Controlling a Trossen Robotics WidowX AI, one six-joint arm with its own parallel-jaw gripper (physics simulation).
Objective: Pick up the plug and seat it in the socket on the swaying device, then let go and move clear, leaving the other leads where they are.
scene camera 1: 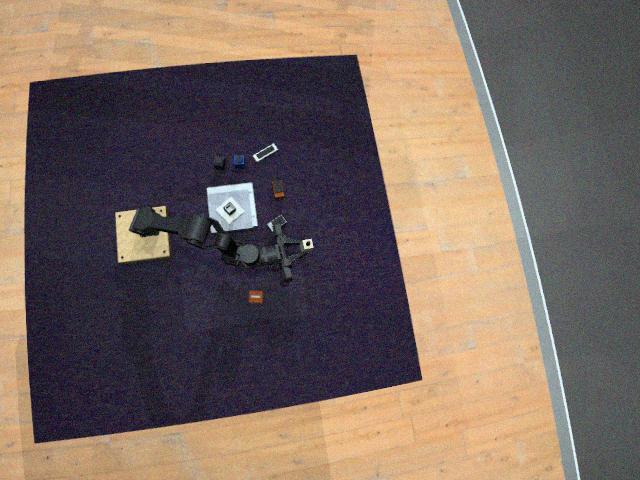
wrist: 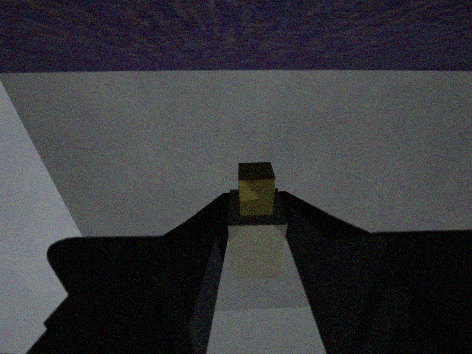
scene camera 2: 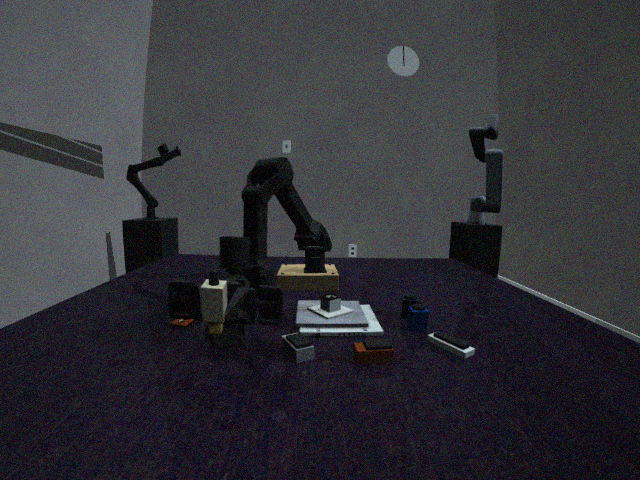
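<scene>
The plug (scene camera 1: pixel 307 243) (scene camera 2: pixel 213 302) (wrist: pixel 256 250) is a cream block with a dark stub on top and a yellow tip below in the scene camera 2 view. My gripper (scene camera 1: pixel 303 244) (wrist: pixel 254 198) is shut on it and holds it upright, above the dark surface. The device is a light grey slab (scene camera 1: pixel 244 193) (scene camera 2: pixel 306 318) on a white base. A white diamond-shaped plate (scene camera 1: pixel 222 214) (scene camera 2: pixel 316 311) on it bears the small grey socket block (scene camera 1: pixel 230 208) (scene camera 2: pixel 330 303), which has a dark opening. The plug is well apart from the socket, which does not show in the wrist view.
A grey-white block (scene camera 2: pixel 298 347) lies partly under the arm from above. An orange-brown block (scene camera 1: pixel 278 189) (scene camera 2: pixel 373 352), white strip (scene camera 1: pixel 265 152) (scene camera 2: pixel 451 345), blue block (scene camera 1: pixel 238 160) (scene camera 2: pixel 418 317) and black block (scene camera 1: pixel 219 162) stand beyond the device. An orange tile (scene camera 1: pixel 255 296) (scene camera 2: pixel 181 322) lies opposite.
</scene>
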